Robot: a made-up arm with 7 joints. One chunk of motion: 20 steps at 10 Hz.
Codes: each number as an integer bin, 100 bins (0 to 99) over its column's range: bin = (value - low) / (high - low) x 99, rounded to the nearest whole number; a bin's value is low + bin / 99 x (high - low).
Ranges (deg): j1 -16.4..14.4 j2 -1..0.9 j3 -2.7..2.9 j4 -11.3..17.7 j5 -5.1..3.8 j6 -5..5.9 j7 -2..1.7
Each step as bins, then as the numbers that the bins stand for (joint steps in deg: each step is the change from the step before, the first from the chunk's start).
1 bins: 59 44 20 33 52 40 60
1 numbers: 1.956 -0.156 -1.569 -1.633 -0.425 -0.596 0.242
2 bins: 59 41 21 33 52 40 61
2 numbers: 1.956 -0.213 -1.512 -1.633 -0.425 -0.596 0.280
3 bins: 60 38 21 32 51 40 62
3 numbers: 2.267 -0.271 -1.512 -1.926 -0.515 -0.596 0.317
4 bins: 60 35 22 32 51 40 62
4 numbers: 2.267 -0.328 -1.456 -1.926 -0.515 -0.596 0.317
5 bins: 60 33 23 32 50 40 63
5 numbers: 2.267 -0.367 -1.399 -1.926 -0.605 -0.596 0.355
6 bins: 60 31 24 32 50 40 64
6 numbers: 2.267 -0.405 -1.342 -1.926 -0.605 -0.596 0.392
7 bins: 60 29 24 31 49 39 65
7 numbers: 2.267 -0.443 -1.342 -2.219 -0.695 -0.706 0.429
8 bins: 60 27 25 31 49 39 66
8 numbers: 2.267 -0.482 -1.286 -2.219 -0.695 -0.706 0.467
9 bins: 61 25 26 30 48 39 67
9 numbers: 2.578 -0.520 -1.229 -2.512 -0.785 -0.706 0.504
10 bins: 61 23 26 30 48 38 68
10 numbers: 2.578 -0.559 -1.229 -2.512 -0.785 -0.816 0.541
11 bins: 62 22 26 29 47 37 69
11 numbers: 2.889 -0.578 -1.229 -2.805 -0.875 -0.926 0.579
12 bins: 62 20 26 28 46 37 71
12 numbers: 2.889 -0.616 -1.229 -3.098 -0.965 -0.926 0.654
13 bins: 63 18 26 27 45 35 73
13 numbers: 3.200 -0.655 -1.229 -3.391 -1.055 -1.146 0.728
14 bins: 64 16 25 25 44 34 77
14 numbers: 3.511 -0.693 -1.286 -3.977 -1.144 -1.257 0.878
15 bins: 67 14 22 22 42 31 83
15 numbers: 4.444 -0.731 -1.456 -4.856 -1.324 -1.587 1.102
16 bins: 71 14 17 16 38 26 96
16 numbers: 5.689 -0.731 -1.738 -6.613 -1.684 -2.137 1.588
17 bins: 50 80 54 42 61 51 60
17 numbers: -0.844 0.535 0.355 1.003 0.384 0.615 0.242
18 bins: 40 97 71 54 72 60 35
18 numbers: -3.956 0.862 1.316 4.518 1.373 1.606 -0.692
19 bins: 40 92 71 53 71 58 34
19 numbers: -3.956 0.766 1.316 4.225 1.283 1.386 -0.729
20 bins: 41 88 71 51 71 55 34
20 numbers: -3.644 0.689 1.316 3.639 1.283 1.056 -0.729
